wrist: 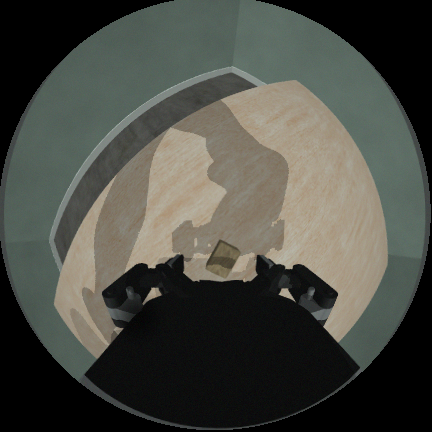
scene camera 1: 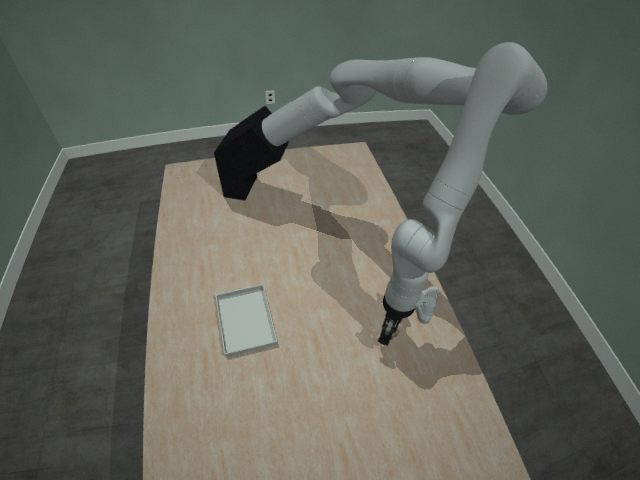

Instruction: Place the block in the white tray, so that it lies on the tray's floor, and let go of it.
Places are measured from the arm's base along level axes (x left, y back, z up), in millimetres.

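Pixels of known places: gripper, fingertip midpoint: (wrist: 219, 263); arm's base at its link origin: (scene camera 1: 272, 132).
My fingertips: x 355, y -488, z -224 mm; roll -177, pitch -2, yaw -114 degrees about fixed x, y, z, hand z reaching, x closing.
For each thing: its top centre in the pictures, then the offset to it from my fingertips. Level surfaces: height alone.
- block at its top centre: (wrist: 222, 261) dx +3, dy -5, dz +8 mm
- white tray at its top centre: (scene camera 1: 244, 317) dx -368, dy +1, dz +3 mm
- wooden table top at its surface level: dz -17 mm
The block (wrist: 223, 258) is small and yellow-brown. In the wrist view it lies on the table below my gripper (wrist: 220, 260) (scene camera 1: 383, 343), turned at an angle and showing between the two spread fingertips. The gripper is open and holds nothing. In scene camera 1 the gripper points down, low over the right part of the table, and the block is hidden behind the fingers. The white tray (scene camera 1: 224, 330) lies on the table to the left of the gripper in scene camera 1, with a low rim all round and no block in it. The tray does not show in the wrist view.
The wooden table top (scene camera 1: 320, 418) (wrist: 330, 165) carries shadows of the arm. The black arm base (scene camera 1: 242, 157) stands at the table's far end. The table's right edge runs close beside the gripper, with dark floor (scene camera 1: 547, 392) beyond it. Green walls stand around.
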